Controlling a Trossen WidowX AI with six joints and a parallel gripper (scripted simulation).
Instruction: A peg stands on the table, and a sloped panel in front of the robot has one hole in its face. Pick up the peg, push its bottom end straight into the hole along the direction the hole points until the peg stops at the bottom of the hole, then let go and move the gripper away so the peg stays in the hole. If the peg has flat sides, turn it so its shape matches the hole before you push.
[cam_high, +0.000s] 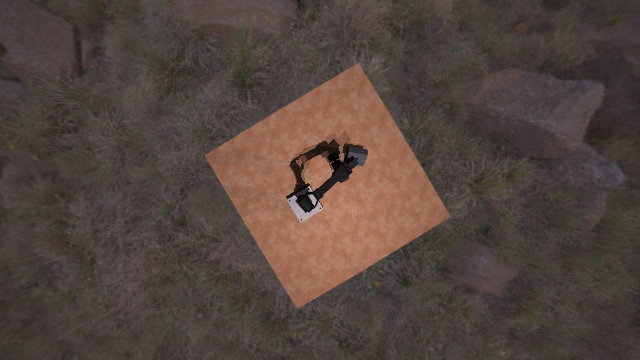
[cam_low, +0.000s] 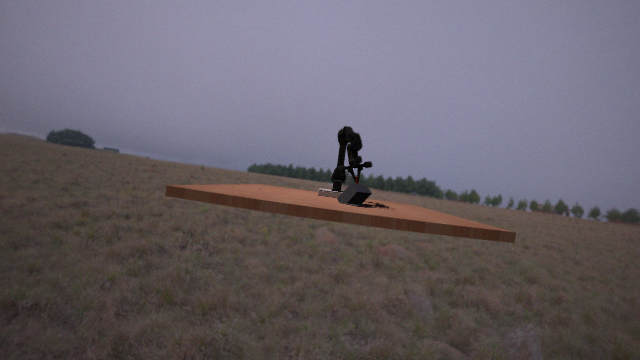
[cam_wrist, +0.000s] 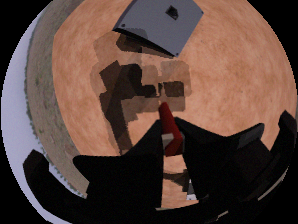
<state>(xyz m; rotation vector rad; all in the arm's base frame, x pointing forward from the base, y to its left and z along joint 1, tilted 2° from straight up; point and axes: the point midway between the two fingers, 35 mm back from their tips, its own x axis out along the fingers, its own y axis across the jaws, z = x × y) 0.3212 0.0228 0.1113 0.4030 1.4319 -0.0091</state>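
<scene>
The grey sloped panel lies 15 cm ahead of my gripper tip, 7 cm below it and 5 cm to the right of it. Also, from my gripper tip: dark red peg (1 cm above).
</scene>
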